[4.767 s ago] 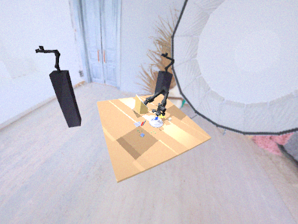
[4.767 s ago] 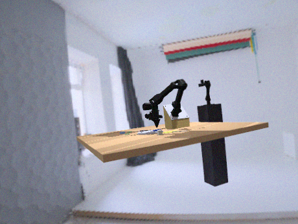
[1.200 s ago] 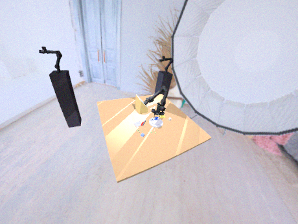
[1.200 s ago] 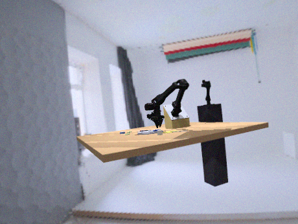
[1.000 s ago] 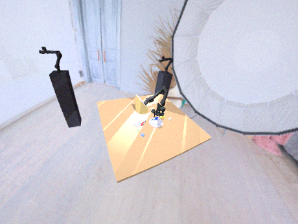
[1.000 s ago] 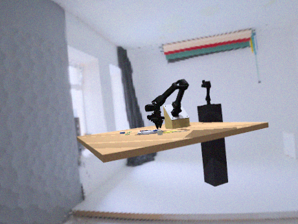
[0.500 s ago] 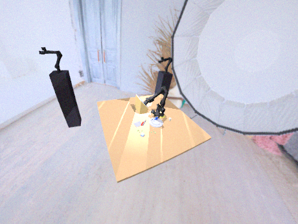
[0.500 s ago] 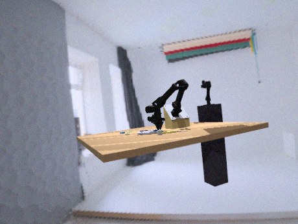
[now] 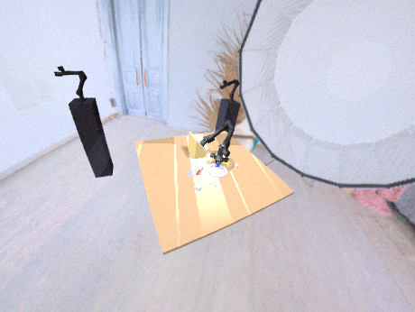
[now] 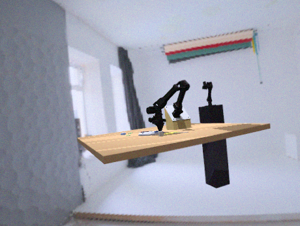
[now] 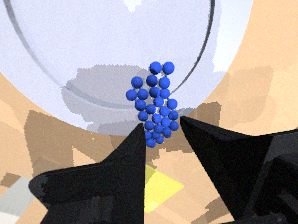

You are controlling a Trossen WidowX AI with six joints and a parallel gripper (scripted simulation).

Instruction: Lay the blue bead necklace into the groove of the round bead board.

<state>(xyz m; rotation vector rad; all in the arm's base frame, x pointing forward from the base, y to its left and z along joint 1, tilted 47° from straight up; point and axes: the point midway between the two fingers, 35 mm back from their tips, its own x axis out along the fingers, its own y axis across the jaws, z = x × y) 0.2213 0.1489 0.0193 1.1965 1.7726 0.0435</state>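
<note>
Now: the round bead board 80 mm ahead of my gripper tip, 50 mm to the right of it and 10 mm below it. From my gripper tip the other things lie so: yellow flat piece: 110 mm to the left, 50 mm behind, 20 mm below; then grey-white stick: 180 mm to the left, 90 mm behind, 10 mm below; then white cylinder: 190 mm to the left, 80 mm ahead.
</note>
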